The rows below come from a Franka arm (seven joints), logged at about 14 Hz.
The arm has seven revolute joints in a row. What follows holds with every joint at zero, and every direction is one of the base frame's.
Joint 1 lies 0.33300 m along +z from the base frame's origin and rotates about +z.
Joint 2 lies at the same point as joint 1 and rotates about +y.
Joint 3 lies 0.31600 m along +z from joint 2 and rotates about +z.
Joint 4 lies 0.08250 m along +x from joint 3 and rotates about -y.
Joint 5 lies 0.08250 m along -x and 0.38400 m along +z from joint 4 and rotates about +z.
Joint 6 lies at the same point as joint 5 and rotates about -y.
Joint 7 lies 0.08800 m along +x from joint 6 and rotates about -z.
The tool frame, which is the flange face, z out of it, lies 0.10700 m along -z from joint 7; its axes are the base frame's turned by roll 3.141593, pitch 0.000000 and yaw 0.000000 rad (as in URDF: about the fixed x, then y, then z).
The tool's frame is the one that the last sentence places.
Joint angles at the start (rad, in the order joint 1, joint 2, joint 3, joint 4, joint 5, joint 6, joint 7):
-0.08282 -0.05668 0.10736 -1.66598 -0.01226 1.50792 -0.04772
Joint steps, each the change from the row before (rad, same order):
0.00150 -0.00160 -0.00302 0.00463 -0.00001 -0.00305 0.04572
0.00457 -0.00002 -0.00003 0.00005 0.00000 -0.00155 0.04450
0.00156 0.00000 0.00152 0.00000 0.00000 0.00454 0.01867
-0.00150 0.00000 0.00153 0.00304 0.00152 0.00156 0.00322
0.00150 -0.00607 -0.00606 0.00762 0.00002 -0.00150 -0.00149
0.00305 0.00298 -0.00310 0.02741 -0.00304 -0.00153 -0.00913
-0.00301 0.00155 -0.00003 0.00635 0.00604 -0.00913 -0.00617
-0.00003 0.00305 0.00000 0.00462 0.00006 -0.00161 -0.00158
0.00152 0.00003 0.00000 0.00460 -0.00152 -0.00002 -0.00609
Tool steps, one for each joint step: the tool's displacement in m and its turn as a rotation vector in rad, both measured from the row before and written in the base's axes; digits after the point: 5 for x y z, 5 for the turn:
-0.00056 -0.00081 0.00276 -0.00448 -0.00413 -0.04703
-0.00024 0.00239 -0.00009 -0.00443 0.00056 -0.03976
0.00048 0.00167 0.00035 -0.00177 -0.00493 -0.01542
0.00031 0.00023 0.00152 0.00127 -0.00461 -0.00318
-0.00150 -0.00235 0.00663 0.00023 -0.01217 -0.00304
0.00155 -0.00039 0.01107 -0.00135 -0.02281 0.00922
-0.00038 -0.00097 0.00138 0.00644 0.00458 0.00307
0.00083 -0.00007 0.00041 0.00045 0.00006 0.00155
0.00010 0.00064 0.00212 -0.00106 -0.00449 0.00760

